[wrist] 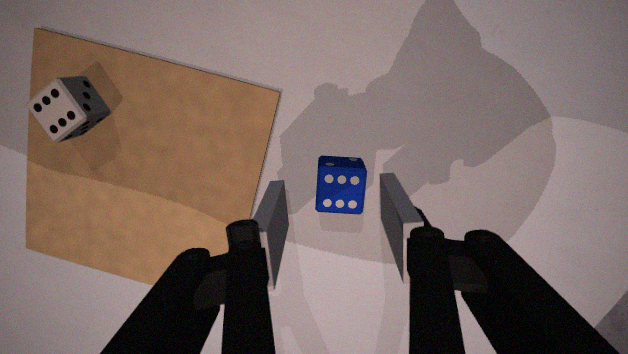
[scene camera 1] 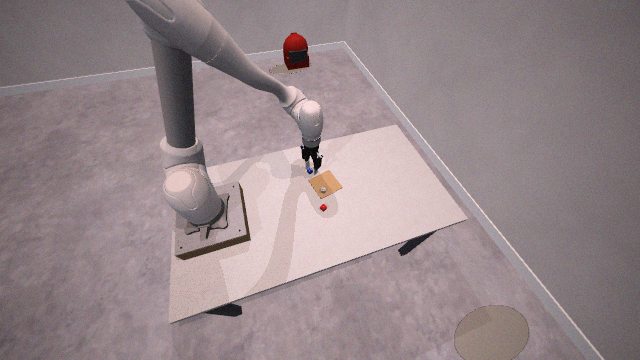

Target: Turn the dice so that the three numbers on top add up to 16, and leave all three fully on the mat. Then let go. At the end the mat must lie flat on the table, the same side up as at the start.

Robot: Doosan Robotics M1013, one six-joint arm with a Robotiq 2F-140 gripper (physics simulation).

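Seen in the pictures: gripper, fingertip midpoint: (wrist: 333,199) (scene camera 1: 311,170); arm's base, link origin: (scene camera 1: 208,213).
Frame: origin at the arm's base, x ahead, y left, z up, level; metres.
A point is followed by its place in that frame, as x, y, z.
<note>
A blue die (scene camera 1: 310,171) {0.511, 0.199, -0.056} (wrist: 340,191) {0.510, 0.210, -0.053} lies on the table beside the mat, six pips on top and a side with two visible pips. My gripper (scene camera 1: 313,171) {0.521, 0.214, -0.069} (wrist: 333,199) {0.521, 0.214, -0.069} is open above it; in the wrist view the die shows between and just beyond the fingertips, with a gap on each side. A white die (scene camera 1: 323,190) {0.559, 0.060, -0.050} (wrist: 57,111) {0.560, 0.071, -0.049} sits near one edge of the tan mat (scene camera 1: 331,181) {0.618, 0.124, -0.074} (wrist: 165,145) {0.553, 0.120, -0.074}, six on top and three on a side. A red die (scene camera 1: 323,207) {0.540, -0.037, -0.053} lies on the table off the mat, its pips too small to read. The mat lies flat.
The white table (scene camera 1: 390,200) {0.905, -0.046, -0.078} carries the arm's base plate (scene camera 1: 215,237) {0.039, -0.124, 0.000} at its left. A red helmet-like object (scene camera 1: 296,51) stands on the floor behind the table. A round tan disc (scene camera 1: 492,332) shows on the floor at the front right.
</note>
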